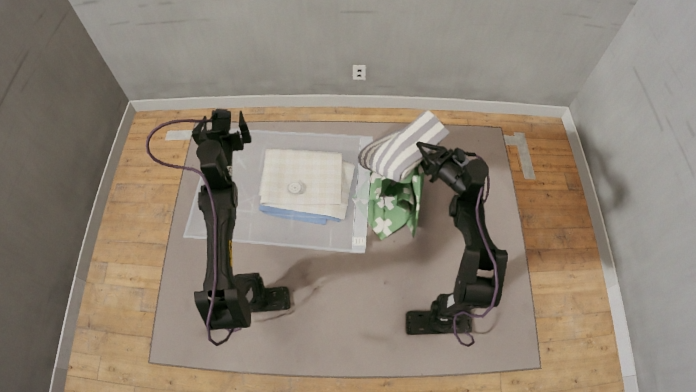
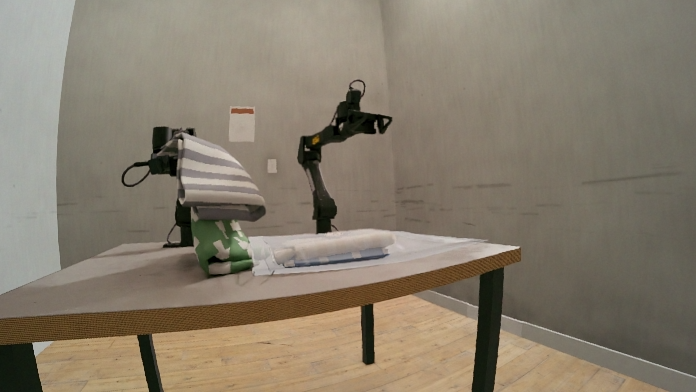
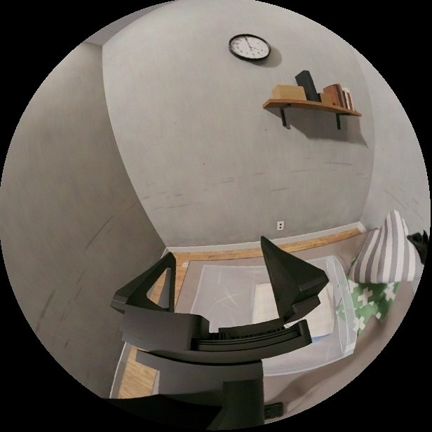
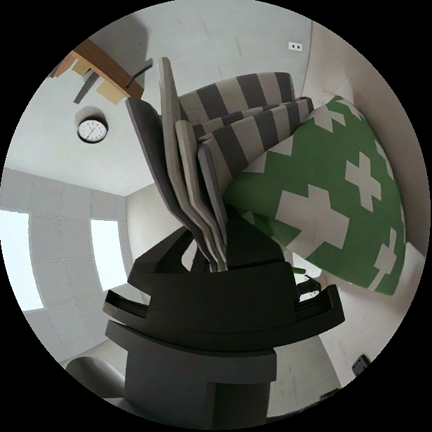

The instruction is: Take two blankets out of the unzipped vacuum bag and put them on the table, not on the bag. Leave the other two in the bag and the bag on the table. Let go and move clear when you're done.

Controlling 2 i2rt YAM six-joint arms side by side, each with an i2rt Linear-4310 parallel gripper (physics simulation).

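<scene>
My right gripper (image 1: 423, 154) (image 4: 218, 211) is shut on the grey-and-white striped blanket (image 1: 412, 142) (image 2: 215, 175) (image 3: 387, 255) (image 4: 255, 140) and holds it above the table, right of the bag. The green blanket with white crosses (image 1: 385, 215) (image 2: 217, 245) (image 3: 365, 300) (image 4: 370, 210) rises from the table to the striped one; whether the fingers also pinch it is hidden. The clear bag (image 1: 245, 227) (image 2: 435, 242) (image 3: 225, 285) lies flat, holding the cream blanket (image 1: 312, 167) (image 2: 345, 242) and the blue blanket (image 1: 295, 214) (image 2: 335, 258). My left gripper (image 1: 220, 125) (image 2: 385, 125) (image 3: 214, 249) is open and empty above the bag's left end.
The table (image 1: 325, 325) (image 2: 100, 290) carries both arm bases near its front edge. The bag's mouth strip (image 1: 359, 220) is beside the green blanket. A round valve (image 1: 295, 187) lies over the cream blanket. A wall shelf (image 3: 310, 105) and a clock (image 3: 250, 48) are on the wall.
</scene>
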